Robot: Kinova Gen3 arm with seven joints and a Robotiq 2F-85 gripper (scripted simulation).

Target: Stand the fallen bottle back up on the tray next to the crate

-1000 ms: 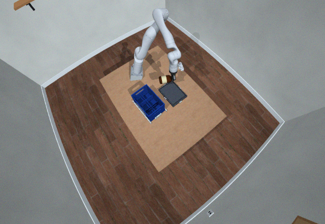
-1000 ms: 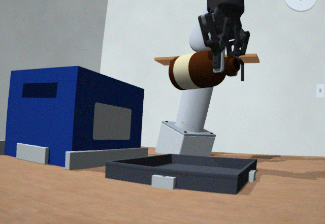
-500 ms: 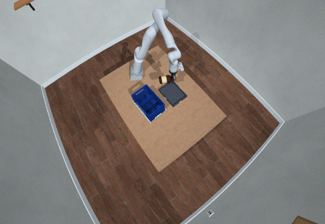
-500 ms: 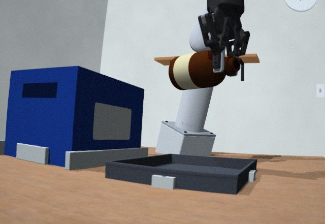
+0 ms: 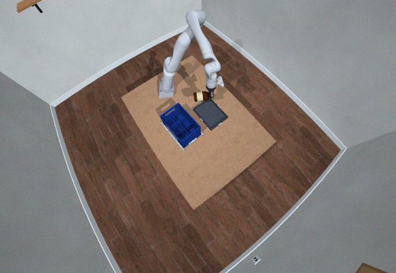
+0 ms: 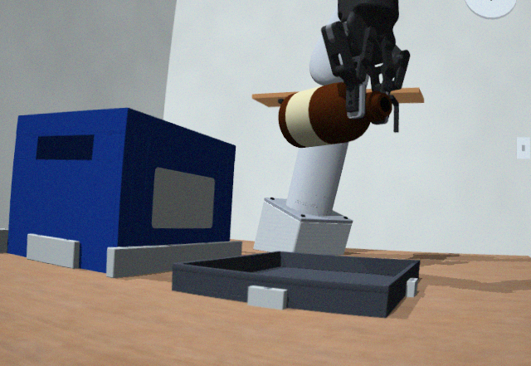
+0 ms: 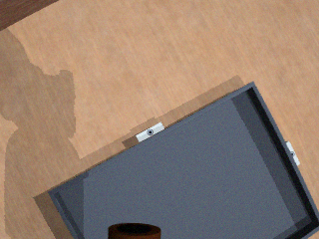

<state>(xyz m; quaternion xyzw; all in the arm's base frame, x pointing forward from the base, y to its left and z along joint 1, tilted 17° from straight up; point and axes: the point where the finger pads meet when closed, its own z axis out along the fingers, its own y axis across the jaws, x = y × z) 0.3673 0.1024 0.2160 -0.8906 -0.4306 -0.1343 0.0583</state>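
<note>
My hand is 3 cm past the brown bottle and 4 cm to the left of it. The rest, counted from my hand: blue crate 2 cm behind, 32 cm to the right, 12 cm below; then tray 5 cm ahead, 4 cm to the right, 19 cm below.
</note>
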